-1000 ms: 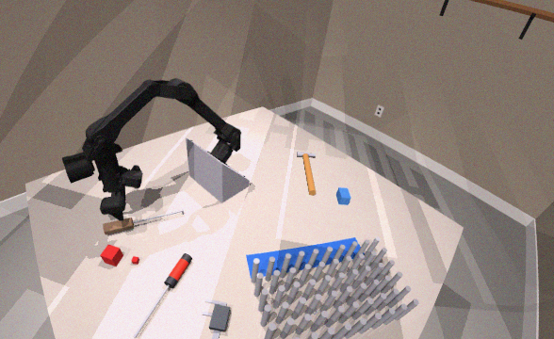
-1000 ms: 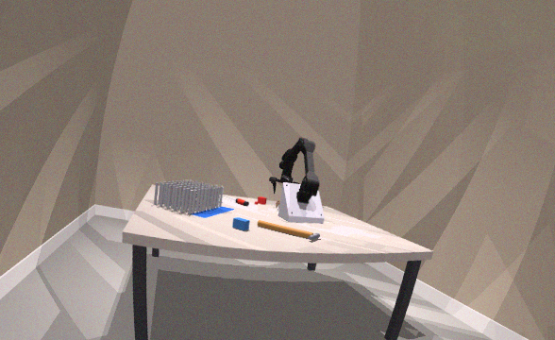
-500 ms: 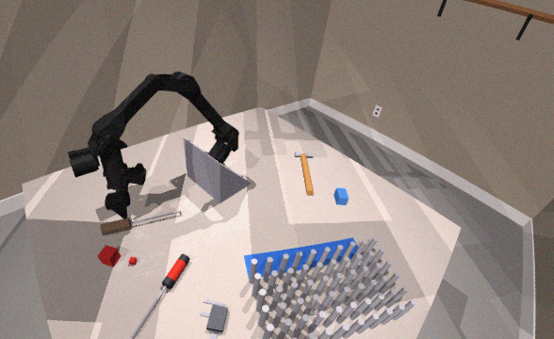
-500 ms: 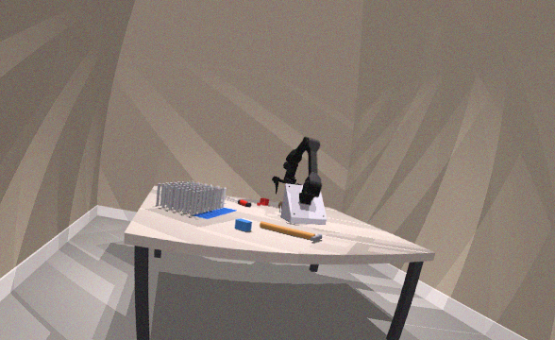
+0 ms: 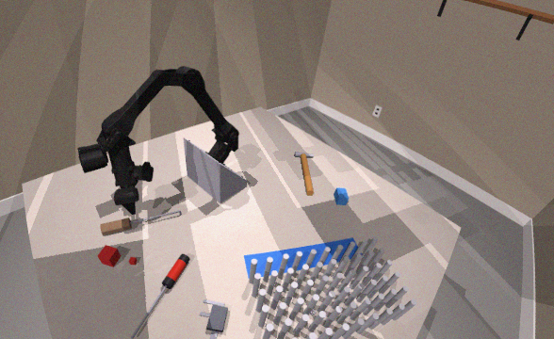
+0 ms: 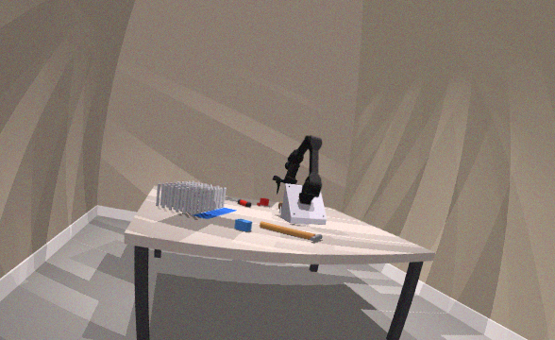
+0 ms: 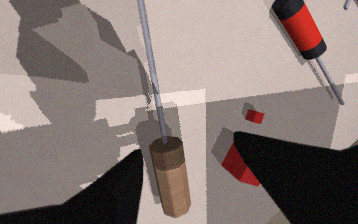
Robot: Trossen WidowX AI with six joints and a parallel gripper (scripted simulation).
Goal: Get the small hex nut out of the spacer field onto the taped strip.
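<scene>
Right now my gripper tip is 10 mm short of the hook tool, 30 mm to the right of it and 70 mm above it. From my gripper tip the other things lie so: blue cube (370 mm ahead, 650 mm to the left, 60 mm below); blue taped strip (440 mm ahead, 340 mm to the left, 80 mm below); small red cube (120 mm ahead, 80 mm to the right, 80 mm below).
</scene>
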